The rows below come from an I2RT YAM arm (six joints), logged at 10 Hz.
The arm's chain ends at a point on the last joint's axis. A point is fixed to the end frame.
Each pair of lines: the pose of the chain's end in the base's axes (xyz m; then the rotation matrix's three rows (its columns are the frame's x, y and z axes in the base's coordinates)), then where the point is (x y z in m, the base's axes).
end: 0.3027 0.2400 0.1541; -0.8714 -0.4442 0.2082; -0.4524 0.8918 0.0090; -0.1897 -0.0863 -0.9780
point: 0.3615 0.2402 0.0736
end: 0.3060 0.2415 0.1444; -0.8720 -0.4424 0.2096; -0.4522 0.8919 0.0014; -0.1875 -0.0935 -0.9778
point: 0.3649 0.2410 0.0639
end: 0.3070 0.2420 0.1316; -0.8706 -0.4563 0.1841; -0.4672 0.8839 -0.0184; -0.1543 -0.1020 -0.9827
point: 0.3638 0.2404 0.0497
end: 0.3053 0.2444 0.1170; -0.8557 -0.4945 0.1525; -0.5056 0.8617 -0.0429; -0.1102 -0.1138 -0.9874
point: 0.3594 0.2423 0.0333
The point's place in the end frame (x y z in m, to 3 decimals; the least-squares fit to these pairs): -0.036 -0.019 0.091
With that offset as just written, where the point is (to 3 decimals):
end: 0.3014 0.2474 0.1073; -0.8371 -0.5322 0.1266; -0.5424 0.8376 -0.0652; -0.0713 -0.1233 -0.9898
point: 0.353 0.245 0.022
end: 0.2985 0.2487 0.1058; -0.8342 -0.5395 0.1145; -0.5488 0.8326 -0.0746; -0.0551 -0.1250 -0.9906
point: 0.349 0.246 0.020
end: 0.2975 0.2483 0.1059; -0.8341 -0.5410 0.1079; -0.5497 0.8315 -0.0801; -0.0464 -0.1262 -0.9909
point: 0.348 0.245 0.020
